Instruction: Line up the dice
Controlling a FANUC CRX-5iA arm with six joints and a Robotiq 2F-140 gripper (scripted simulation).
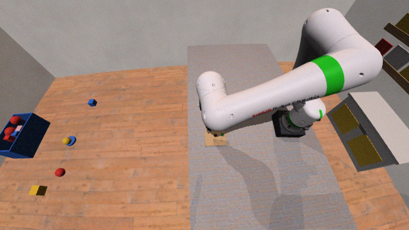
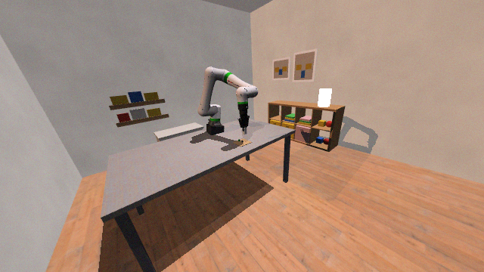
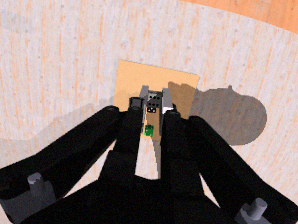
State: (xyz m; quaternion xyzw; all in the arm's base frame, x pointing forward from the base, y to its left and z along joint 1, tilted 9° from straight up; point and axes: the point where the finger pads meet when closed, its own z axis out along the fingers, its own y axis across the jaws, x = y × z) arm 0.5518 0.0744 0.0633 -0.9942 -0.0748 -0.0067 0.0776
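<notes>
Right now my hand is 130 mm above the black die, 50 mm past it and 10 mm to the left of it. The rest, counted from my hand: green die 130 mm below, 90 mm behind, 10 mm to the right; tan mat 140 mm below, 50 mm behind, 10 mm to the right; white die 30 mm below.
</notes>
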